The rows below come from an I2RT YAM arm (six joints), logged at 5 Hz.
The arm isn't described. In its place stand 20 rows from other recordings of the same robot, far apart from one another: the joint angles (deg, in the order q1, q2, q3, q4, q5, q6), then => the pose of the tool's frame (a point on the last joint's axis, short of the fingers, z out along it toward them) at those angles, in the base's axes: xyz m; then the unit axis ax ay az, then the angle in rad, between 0 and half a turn.
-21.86, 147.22, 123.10, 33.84, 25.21, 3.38 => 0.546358 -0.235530 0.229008 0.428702 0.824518 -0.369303 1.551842
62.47, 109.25, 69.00, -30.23, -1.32, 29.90 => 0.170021 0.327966 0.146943 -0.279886 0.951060 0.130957 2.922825
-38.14, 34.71, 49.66, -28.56, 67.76, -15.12 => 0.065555 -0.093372 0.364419 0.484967 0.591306 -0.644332 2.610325
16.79, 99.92, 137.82, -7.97, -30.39, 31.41 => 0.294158 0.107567 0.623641 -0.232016 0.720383 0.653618 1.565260
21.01, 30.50, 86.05, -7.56, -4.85, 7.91 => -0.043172 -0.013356 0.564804 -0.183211 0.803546 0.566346 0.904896
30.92, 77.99, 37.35, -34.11, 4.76, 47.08 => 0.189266 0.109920 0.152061 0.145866 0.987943 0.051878 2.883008
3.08, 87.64, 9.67, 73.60, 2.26, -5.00 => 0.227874 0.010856 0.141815 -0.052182 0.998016 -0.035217 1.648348
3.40, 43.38, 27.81, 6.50, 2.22, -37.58 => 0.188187 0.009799 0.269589 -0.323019 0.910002 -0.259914 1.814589
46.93, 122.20, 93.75, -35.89, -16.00, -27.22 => 0.301182 0.336558 0.175387 -0.618424 0.766195 0.174631 2.752283
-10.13, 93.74, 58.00, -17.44, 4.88, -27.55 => 0.330951 -0.062206 0.194900 -0.135923 0.979871 -0.146212 2.562371
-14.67, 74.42, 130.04, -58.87, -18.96, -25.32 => 0.143604 -0.025637 0.597778 -0.243583 0.956262 -0.161957 1.652886
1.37, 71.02, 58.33, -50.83, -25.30, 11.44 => 0.233248 0.020797 0.272817 0.034071 0.969785 0.241570 2.742356
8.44, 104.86, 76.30, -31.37, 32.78, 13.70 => 0.382326 0.037245 0.214299 0.121083 0.965627 -0.230006 2.539411
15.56, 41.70, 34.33, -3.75, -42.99, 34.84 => 0.158915 0.069449 0.297905 -0.119938 0.821221 0.557863 2.287151
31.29, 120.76, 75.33, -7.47, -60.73, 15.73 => 0.346915 0.247186 0.135028 -0.270566 0.790145 0.549968 3.020456
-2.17, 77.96, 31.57, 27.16, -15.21, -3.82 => 0.279821 -0.001256 0.199999 -0.108239 0.989541 0.095358 1.907012
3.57, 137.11, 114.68, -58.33, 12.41, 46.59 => 0.479790 0.022268 0.147801 0.374053 0.925191 -0.064084 2.904654
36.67, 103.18, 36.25, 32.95, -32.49, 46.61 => 0.243374 0.205049 0.110511 -0.058327 0.868890 0.491557 2.794145
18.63, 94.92, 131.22, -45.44, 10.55, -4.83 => 0.297910 0.093553 0.552613 -0.125887 0.991987 0.010661 1.727733
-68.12, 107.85, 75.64, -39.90, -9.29, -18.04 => 0.144606 -0.344661 0.181112 0.411154 0.910296 -0.048104 2.804329
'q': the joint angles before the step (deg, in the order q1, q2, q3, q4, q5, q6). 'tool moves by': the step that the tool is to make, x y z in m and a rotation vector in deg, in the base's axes. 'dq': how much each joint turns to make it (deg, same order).
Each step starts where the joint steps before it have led.
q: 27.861, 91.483, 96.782, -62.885, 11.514, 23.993
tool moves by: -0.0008, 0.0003, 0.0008, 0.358, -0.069, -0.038
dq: 0.095, -0.142, 0.008, 0.025, -0.168, 0.270
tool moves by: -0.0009, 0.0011, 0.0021, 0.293, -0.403, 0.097
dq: 0.250, -0.102, 0.286, 0.072, 0.025, 0.169
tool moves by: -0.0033, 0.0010, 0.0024, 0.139, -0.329, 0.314
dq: 0.448, -0.497, -0.014, -0.146, 0.102, 0.095
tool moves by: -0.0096, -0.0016, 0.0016, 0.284, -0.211, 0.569
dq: 0.576, -2.006, -1.683, -0.019, -0.118, 0.089
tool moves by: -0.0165, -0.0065, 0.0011, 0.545, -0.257, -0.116
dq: 0.470, -3.814, -3.403, -0.056, 0.038, 0.694
